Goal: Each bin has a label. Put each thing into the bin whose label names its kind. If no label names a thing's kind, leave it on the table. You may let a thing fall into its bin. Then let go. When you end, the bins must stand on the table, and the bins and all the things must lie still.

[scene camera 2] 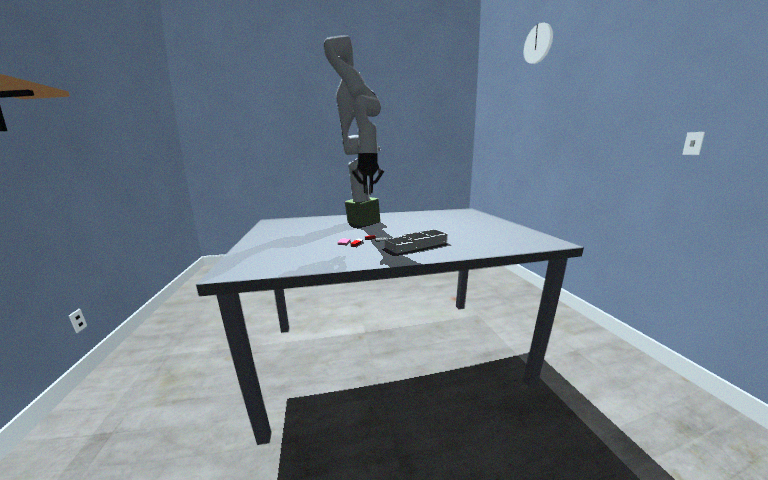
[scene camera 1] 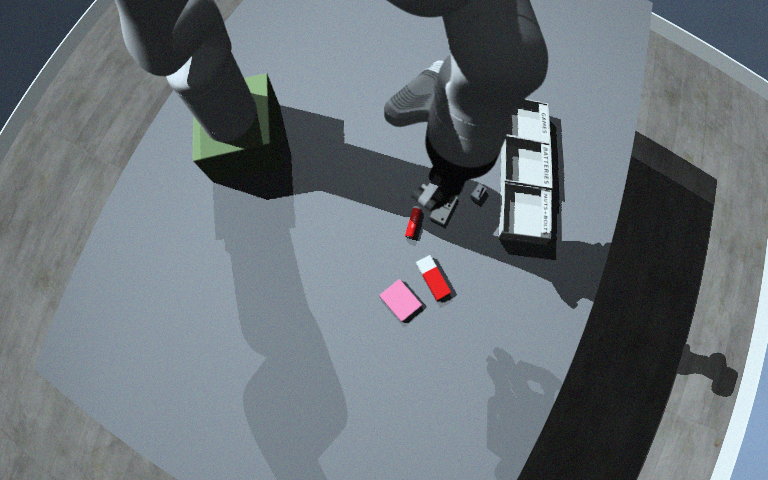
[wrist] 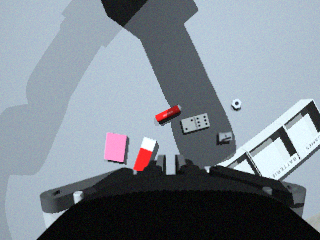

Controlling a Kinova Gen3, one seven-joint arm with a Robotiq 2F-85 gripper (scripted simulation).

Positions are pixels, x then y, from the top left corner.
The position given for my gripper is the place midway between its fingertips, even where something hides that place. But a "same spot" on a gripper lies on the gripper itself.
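My gripper is visible in scene camera 1, scene camera 2 and the wrist view (170, 165). On my gripper, (scene camera 1: 451, 191) and (scene camera 2: 363, 180) are the same spot.
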